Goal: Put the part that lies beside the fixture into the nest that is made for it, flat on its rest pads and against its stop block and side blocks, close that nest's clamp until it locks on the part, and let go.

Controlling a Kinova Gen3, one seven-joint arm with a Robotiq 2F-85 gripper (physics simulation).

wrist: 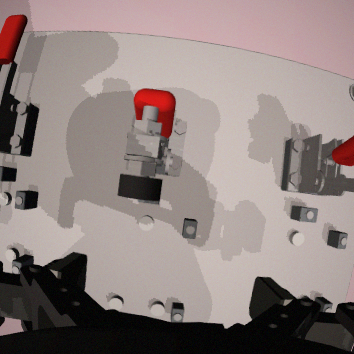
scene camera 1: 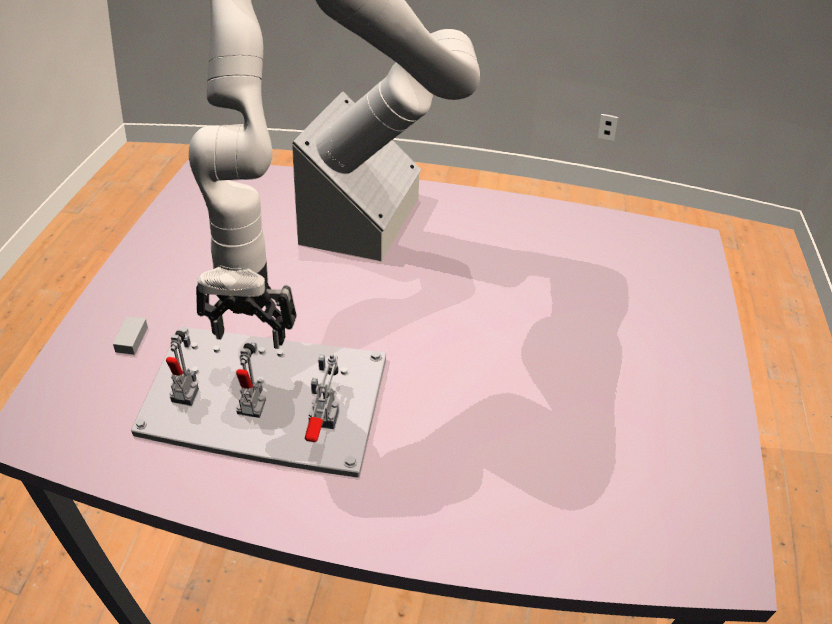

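Seen in the pictures: gripper, fingertip midpoint: [wrist: 168, 286] [scene camera 1: 248, 340]; arm's base at its link origin: [scene camera 1: 336, 152].
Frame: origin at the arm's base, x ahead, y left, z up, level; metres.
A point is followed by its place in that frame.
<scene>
The part, a plain grey block [scene camera 1: 132, 332] @[z -0.154, x 0.375, y -0.259 m], lies on the table left of the fixture plate [scene camera 1: 215, 436] @[z -0.159, x 0.538, y -0.032 m] [wrist: 230, 75] @[z -0.159, x 0.533, y -0.041 m]; it does not show in the wrist view. My gripper [scene camera 1: 247, 336] @[z -0.099, x 0.396, y -0.022 m] [wrist: 168, 286] @[z -0.099, x 0.396, y -0.022 m] is open and empty, above the plate's back edge behind the middle clamp. The left clamp [scene camera 1: 183, 389] @[z -0.126, x 0.493, y -0.097 m] [wrist: 305, 167] @[z -0.136, x 0.474, y -0.099 m] and the middle clamp [scene camera 1: 251, 401] @[z -0.126, x 0.486, y 0.012 m] [wrist: 145, 150] @[z -0.056, x 0.455, y -0.001 m] have raised red handles. The right clamp [scene camera 1: 325, 406] @[z -0.118, x 0.474, y 0.119 m] [wrist: 17, 125] @[z -0.140, x 0.464, y 0.099 m] has its red handle laid toward the front. At the middle nest, round rest pads [wrist: 146, 222] @[z -0.153, x 0.418, y -0.003 m] and small dark blocks [wrist: 189, 228] @[z -0.146, x 0.420, y -0.031 m] show.
The robot's grey wedge base [scene camera 1: 336, 214] @[z -0.090, x 0.065, y 0.018 m] stands at the back of the pink table [scene camera 1: 672, 470] @[z -0.174, x 0.451, y 0.623 m]. Bolt heads [scene camera 1: 350, 461] @[z -0.152, x 0.534, y 0.168 m] stand at the plate's corners. My fingers partly cover the back of the nests in the wrist view. Arm shadows fall across the plate.
</scene>
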